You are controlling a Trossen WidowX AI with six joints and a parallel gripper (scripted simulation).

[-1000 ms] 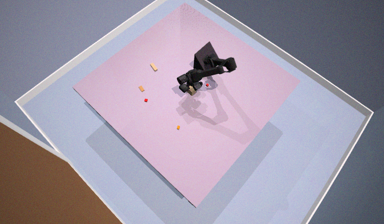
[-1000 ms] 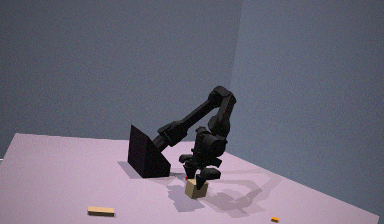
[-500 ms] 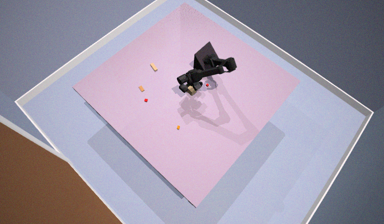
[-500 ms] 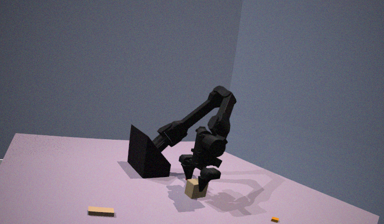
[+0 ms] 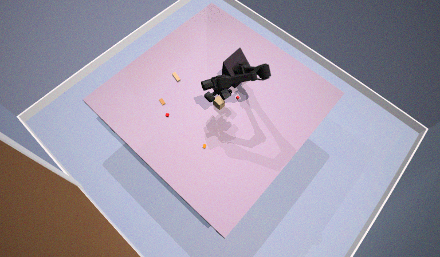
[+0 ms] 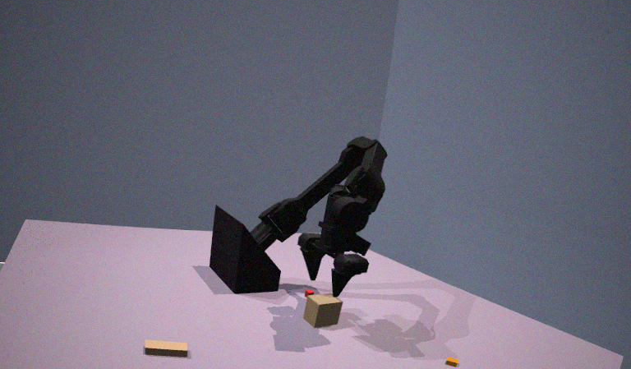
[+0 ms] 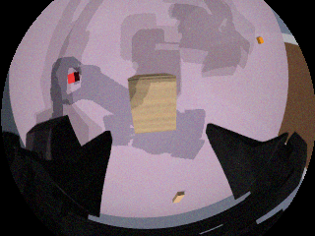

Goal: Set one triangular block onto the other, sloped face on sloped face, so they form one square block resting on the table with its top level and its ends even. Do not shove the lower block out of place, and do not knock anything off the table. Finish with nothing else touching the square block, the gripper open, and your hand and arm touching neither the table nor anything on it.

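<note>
My gripper tip is 40 mm above the block. Round my gripper tip: orange cube: 280 mm ahead, 150 mm to the left, 90 mm below.
</note>
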